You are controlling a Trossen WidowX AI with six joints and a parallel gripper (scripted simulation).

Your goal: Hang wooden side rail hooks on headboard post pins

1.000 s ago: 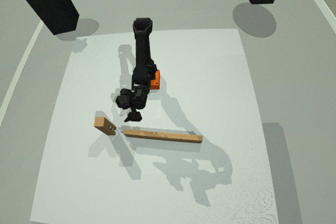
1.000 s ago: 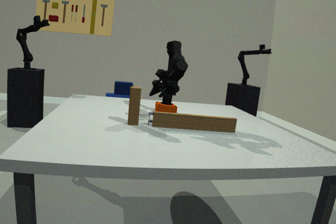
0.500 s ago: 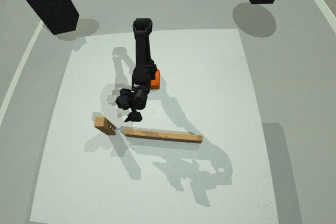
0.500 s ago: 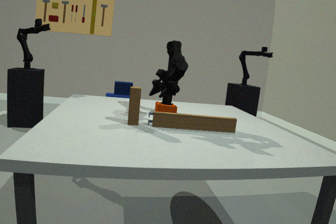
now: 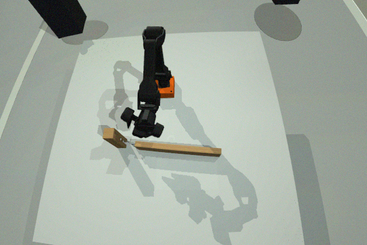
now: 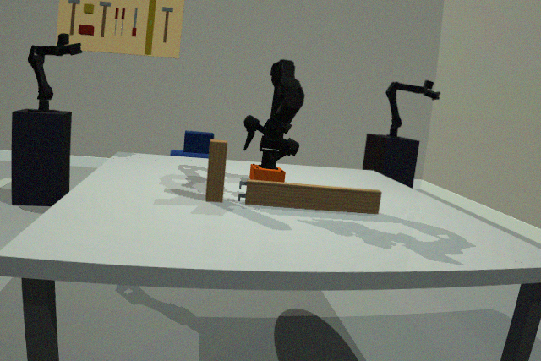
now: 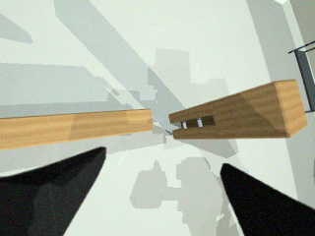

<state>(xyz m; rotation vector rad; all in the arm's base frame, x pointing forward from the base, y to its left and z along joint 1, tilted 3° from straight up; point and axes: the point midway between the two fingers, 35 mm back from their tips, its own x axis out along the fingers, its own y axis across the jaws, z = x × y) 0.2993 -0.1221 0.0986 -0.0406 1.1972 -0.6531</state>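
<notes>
My gripper tip is now 120 mm to the left of the headboard post and 50 mm above it.
</notes>
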